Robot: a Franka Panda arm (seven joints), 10 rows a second.
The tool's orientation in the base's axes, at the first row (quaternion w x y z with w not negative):
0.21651, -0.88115, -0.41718, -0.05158
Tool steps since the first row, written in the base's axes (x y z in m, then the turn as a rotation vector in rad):
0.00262, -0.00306, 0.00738, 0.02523, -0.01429, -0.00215
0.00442, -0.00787, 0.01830, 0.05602, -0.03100, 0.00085
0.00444, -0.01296, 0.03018, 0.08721, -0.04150, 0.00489
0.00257, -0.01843, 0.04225, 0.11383, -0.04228, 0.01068
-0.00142, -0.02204, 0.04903, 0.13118, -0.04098, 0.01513
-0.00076, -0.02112, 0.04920, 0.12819, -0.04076, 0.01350
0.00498, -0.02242, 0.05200, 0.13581, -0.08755, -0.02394
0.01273, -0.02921, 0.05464, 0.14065, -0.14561, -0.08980
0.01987, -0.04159, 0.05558, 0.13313, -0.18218, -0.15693
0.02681, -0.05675, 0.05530, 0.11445, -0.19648, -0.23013
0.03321, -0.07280, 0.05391, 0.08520, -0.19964, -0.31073
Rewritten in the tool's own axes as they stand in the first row. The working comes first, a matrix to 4 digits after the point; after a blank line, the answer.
The tool's axes in the first row as the columns of a matrix, in the base's axes (used below as rounded here):
0.6466, 0.7575, -0.0897
0.7129, -0.5582, 0.4246
0.2715, -0.3385, -0.9009

0.00152, 0.00119, -0.00818, 0.00554, 0.02782, -0.00639
0.00222, 0.00155, -0.02022, 0.01435, 0.05945, -0.01895
0.00183, 0.00038, -0.03309, 0.02813, 0.08757, -0.02985
-0.00001, -0.00207, -0.04612, 0.04636, 0.10621, -0.03778
-0.00332, -0.00537, -0.05340, 0.05971, 0.11712, -0.04280
-0.00219, -0.00544, -0.05322, 0.05750, 0.11529, -0.04097
0.00135, -0.00131, -0.05681, 0.01890, 0.15985, -0.02779
0.00224, 0.00745, -0.06277, -0.03724, 0.21822, 0.00646
-0.00171, 0.01945, -0.06951, -0.08640, 0.25566, 0.05208
-0.00811, 0.03327, -0.07632, -0.12855, 0.27427, 0.11363
-0.01579, 0.04754, -0.08246, -0.17160, 0.28116, 0.18753

